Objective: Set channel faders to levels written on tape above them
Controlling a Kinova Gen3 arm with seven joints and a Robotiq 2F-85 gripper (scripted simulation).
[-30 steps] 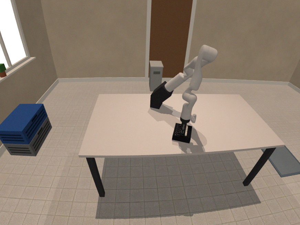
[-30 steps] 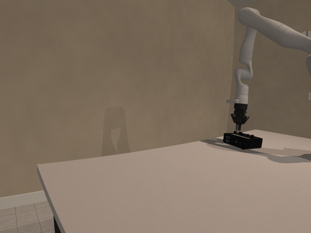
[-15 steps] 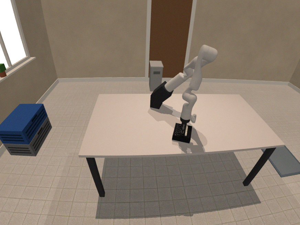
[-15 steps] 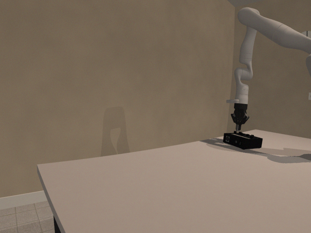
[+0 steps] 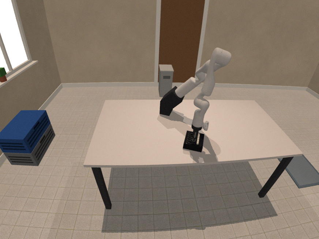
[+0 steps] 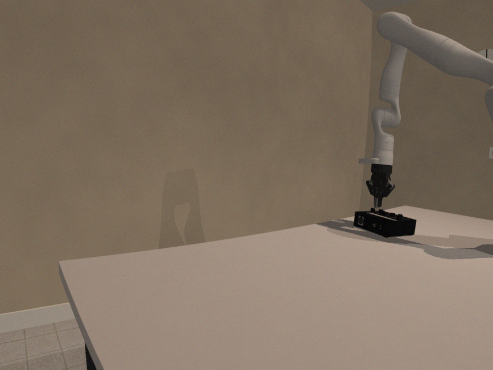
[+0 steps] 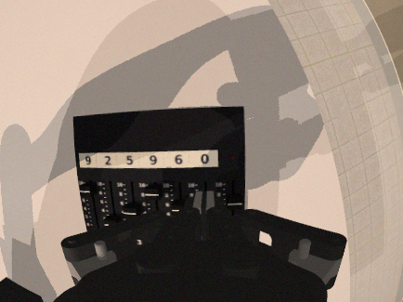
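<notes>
Now: the master fader cap 20 mm ahead of my hand, 10 mm to the right of it and 30 mm below it.
</notes>
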